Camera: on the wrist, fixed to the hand. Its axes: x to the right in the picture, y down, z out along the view.
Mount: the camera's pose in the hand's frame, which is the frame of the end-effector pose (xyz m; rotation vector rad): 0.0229 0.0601 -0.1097 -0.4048 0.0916 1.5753
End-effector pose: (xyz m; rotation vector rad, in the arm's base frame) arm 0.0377 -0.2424 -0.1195 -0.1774 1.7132 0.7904
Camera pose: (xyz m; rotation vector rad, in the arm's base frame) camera -0.0882 -0.2546 -0.1060 1.0084 1.5203 2.2593
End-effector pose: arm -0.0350 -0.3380 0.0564 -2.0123 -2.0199 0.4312
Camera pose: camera 0.0624 -0.3121 0.1340 2.9133 0.0336 -0.1126
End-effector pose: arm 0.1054 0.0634 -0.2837 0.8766 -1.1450 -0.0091
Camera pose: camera 0.1776 0.1600 -0.2433 -0.5280 -1.4081 1.0314
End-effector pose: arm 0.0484 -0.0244 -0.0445 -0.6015 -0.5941 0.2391
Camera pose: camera 0.1289 -0.0180 -0.1428 -1.3802 0.0570 1.5780
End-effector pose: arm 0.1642 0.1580 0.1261 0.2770 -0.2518 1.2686
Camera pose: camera 0.1165 0.2324 0.0346 -0.4604 -0.7015 2.7026
